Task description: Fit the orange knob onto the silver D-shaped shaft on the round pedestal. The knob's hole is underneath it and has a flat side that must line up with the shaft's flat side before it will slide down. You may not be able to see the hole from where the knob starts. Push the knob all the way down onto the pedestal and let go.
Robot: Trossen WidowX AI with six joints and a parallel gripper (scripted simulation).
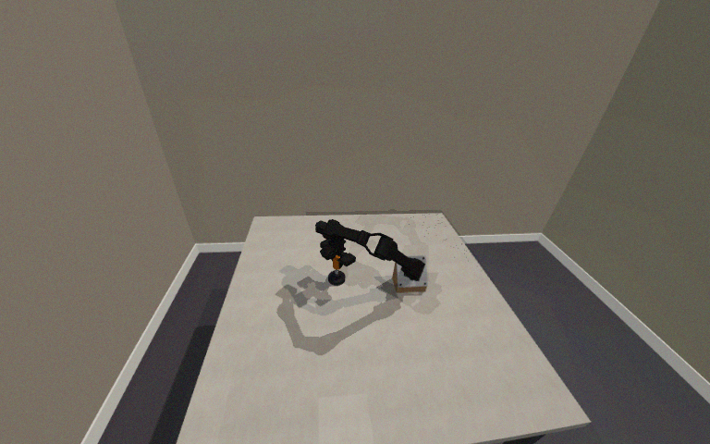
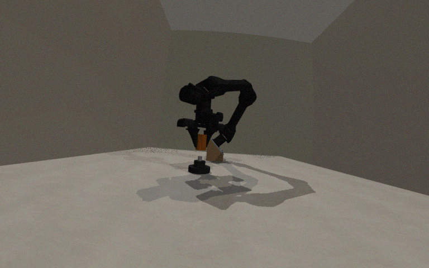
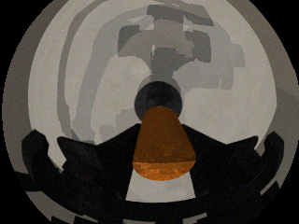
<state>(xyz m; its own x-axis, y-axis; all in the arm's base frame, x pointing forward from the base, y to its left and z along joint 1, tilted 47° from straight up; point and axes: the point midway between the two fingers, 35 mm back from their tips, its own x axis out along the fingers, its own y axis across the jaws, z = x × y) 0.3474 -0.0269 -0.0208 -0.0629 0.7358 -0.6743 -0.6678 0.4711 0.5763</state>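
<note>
The black round pedestal is 6 cm below my gripper tip. Also, from my gripper tip: orange knob (3 cm above).
</note>
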